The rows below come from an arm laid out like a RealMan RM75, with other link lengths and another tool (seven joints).
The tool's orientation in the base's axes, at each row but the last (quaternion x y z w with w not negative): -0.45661 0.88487 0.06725 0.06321; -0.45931 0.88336 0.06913 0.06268; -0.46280 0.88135 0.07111 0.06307; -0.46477 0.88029 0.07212 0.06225; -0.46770 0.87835 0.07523 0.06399; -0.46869 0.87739 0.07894 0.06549
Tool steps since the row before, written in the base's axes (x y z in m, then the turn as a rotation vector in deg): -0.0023 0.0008 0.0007 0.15 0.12 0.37; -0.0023 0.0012 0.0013 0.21 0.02 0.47; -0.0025 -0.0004 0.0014 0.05 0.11 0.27; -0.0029 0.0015 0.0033 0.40 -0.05 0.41; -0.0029 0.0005 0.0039 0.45 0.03 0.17; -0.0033 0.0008 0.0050 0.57 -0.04 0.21
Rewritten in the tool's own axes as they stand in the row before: 0.0006 0.0024 -0.0007 -0.25 -0.03 -0.33; 0.0001 0.0027 -0.0012 -0.22 -0.13 -0.45; 0.0015 0.0019 -0.0016 -0.16 0.04 -0.24; -0.0002 0.0035 -0.0031 -0.26 -0.33 -0.39; 0.0005 0.0030 -0.0038 -0.30 -0.35 -0.14; 0.0002 0.0036 -0.0049 -0.32 -0.48 -0.19
